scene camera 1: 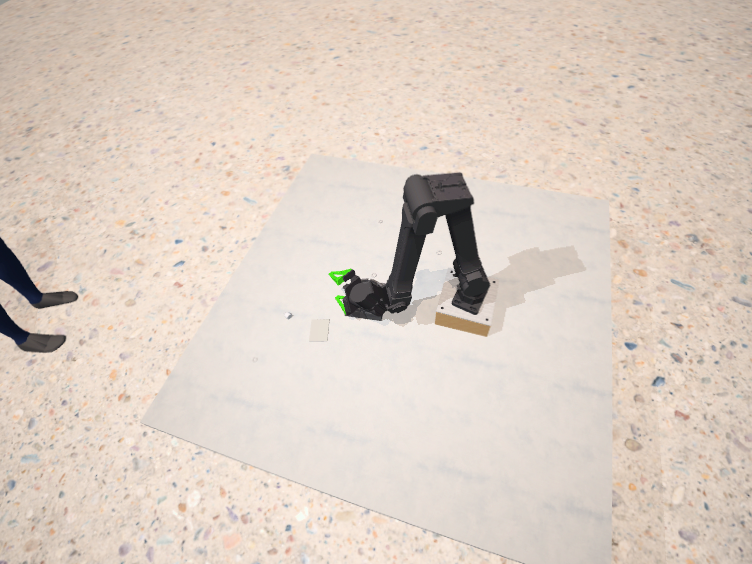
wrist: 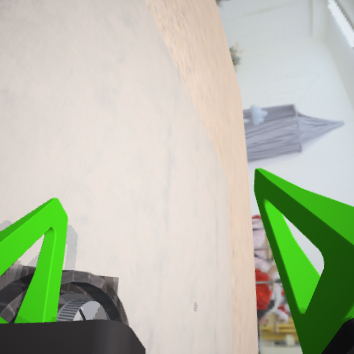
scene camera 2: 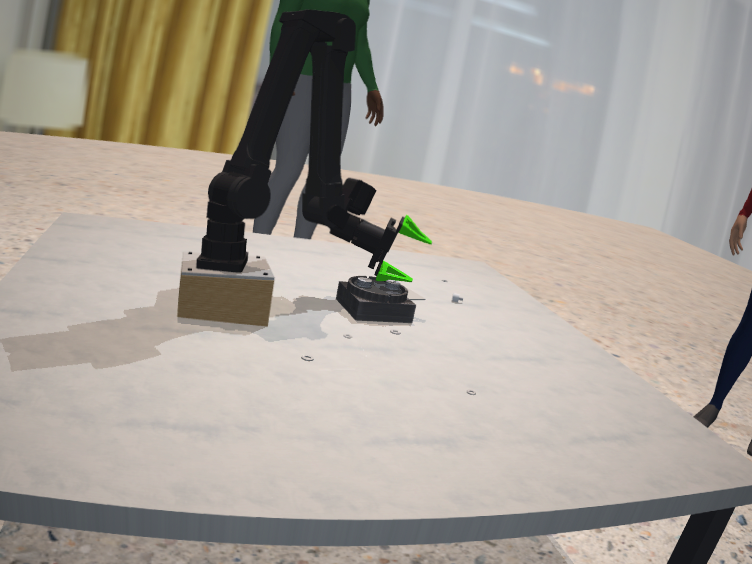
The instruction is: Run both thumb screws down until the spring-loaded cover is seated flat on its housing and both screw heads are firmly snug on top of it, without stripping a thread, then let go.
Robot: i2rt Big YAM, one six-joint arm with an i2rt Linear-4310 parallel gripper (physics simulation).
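Where they show: gripper, fingertip midpoint: (scene camera 1: 333,285) (wrist: 155,193) (scene camera 2: 421,262); arm's base at its link origin: (scene camera 1: 470,295) (scene camera 2: 222,263).
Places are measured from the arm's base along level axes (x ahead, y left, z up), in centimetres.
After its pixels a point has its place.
The black square housing (scene camera 2: 382,310) {x 32.1, y 6.3, z -6.0 cm} (wrist: 114,284) {x 38.3, y 8.6, z -4.4 cm} stands on the table, with the round dark cover (scene camera 2: 377,295) {x 30.6, y 6.2, z -3.1 cm} on top. Two silver screw heads show in scene camera 2: one screw (scene camera 2: 363,282) {x 27.8, y 10.1, z -2.0 cm} on the left, and the other screw (scene camera 2: 393,284) {x 34.2, y 12.0, z -2.0 cm} on the right near the lower finger. One ribbed screw head (wrist: 89,311) {x 35.1, y 13.8, z -1.9 cm} also shows in the wrist view, partly hidden by the gripper body. Any gap under the cover or heads is too small to tell. My gripper (scene camera 1: 333,286) {x 40.0, y 17.0, z 2.5 cm} (scene camera 2: 421,261) {x 40.0, y 17.0, z 2.5 cm} (wrist: 155,193) {x 40.0, y 17.0, z 2.5 cm} is open and empty, tilted, its lower finger just above the cover's edge.
A beige flat plate (scene camera 1: 319,330) {x 39.9, y 28.8, z -8.1 cm} and a small metallic piece (scene camera 1: 288,315) {x 51.7, y 29.3, z -6.6 cm} (scene camera 2: 457,298) {x 52.4, y 28.1, z -7.3 cm} lie beyond the housing. Several small rings lie about, such as one ring (scene camera 2: 307,358) {x 17.8, y -19.1, z -8.2 cm} and another ring (scene camera 2: 470,392) {x 44.5, y -23.8, z -8.3 cm}. The arm's wooden base block (scene camera 1: 462,322) {x -1.0, y 8.5, z -3.1 cm} (scene camera 2: 223,299) {x 1.8, y -8.1, z -4.1 cm} stands behind the housing.
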